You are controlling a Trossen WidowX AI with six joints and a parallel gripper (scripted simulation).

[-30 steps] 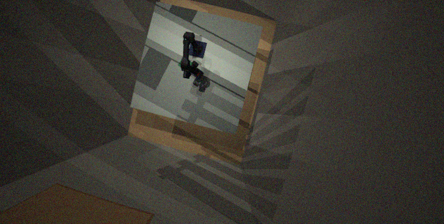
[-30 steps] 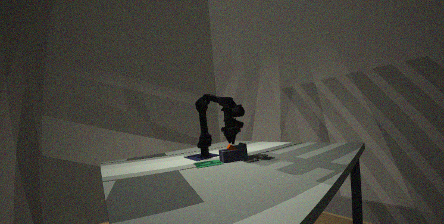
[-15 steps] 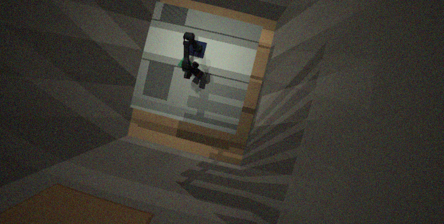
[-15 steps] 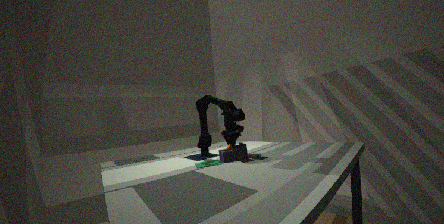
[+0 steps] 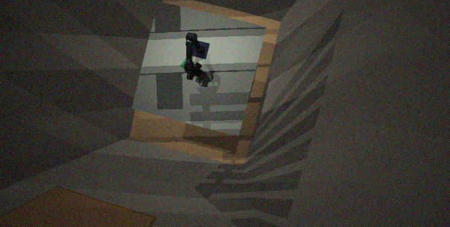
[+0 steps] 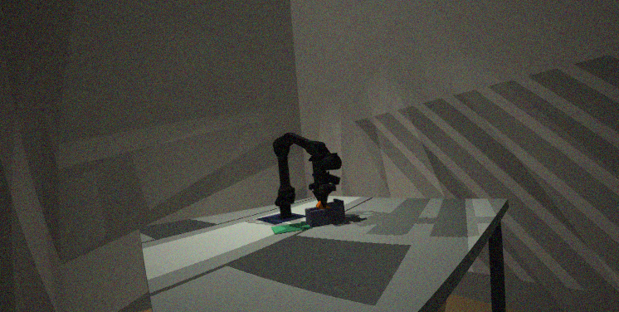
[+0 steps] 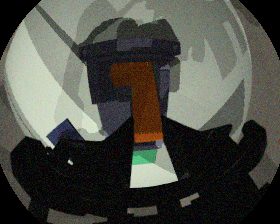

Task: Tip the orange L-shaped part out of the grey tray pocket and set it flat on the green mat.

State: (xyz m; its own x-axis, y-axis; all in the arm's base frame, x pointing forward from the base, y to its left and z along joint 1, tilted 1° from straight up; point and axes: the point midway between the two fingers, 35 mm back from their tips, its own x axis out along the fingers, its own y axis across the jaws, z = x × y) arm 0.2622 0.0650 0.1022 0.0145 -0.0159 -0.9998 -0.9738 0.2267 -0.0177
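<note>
The green mat is 14 cm to the right of my gripper tip, 8 cm below it and 5 cm behind it. From my gripper tip the other things lie so: orange L-shaped part (4 cm to the left, 3 cm below, 1 cm behind).
</note>
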